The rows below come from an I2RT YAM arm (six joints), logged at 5 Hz.
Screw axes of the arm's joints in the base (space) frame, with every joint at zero. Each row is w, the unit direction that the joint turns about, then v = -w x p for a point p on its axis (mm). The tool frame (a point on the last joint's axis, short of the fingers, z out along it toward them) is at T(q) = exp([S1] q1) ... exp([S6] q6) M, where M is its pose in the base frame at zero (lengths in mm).
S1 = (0, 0, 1, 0.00, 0.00, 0.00)
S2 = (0, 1, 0, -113.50, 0.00, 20.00)
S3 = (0, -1, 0, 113.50, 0.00, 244.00)
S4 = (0, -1, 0, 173.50, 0.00, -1.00)
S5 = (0, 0, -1, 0.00, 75.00, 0.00)
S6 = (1, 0, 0, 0.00, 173.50, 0.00)
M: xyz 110.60 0.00 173.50 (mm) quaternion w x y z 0.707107 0 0.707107 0
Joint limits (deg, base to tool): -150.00..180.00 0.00..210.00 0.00..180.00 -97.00..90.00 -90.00..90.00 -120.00..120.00
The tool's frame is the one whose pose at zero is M.
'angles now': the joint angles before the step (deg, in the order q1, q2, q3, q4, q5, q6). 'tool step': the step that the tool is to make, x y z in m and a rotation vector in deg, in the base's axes. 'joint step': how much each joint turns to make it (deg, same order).
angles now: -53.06 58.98 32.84 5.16 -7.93 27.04
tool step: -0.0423 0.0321 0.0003 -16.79 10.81 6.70
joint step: -5.68 -16.38 -7.03 -5.53 -5.71 -21.77
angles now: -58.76 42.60 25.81 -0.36 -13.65 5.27
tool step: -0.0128 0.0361 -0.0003 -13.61 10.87 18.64
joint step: 0.16 -11.70 -1.42 -12.08 -12.68 -22.61
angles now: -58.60 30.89 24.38 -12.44 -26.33 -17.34
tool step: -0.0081 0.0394 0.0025 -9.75 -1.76 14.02
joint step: 5.15 -13.34 -2.07 -5.84 -7.42 -7.28
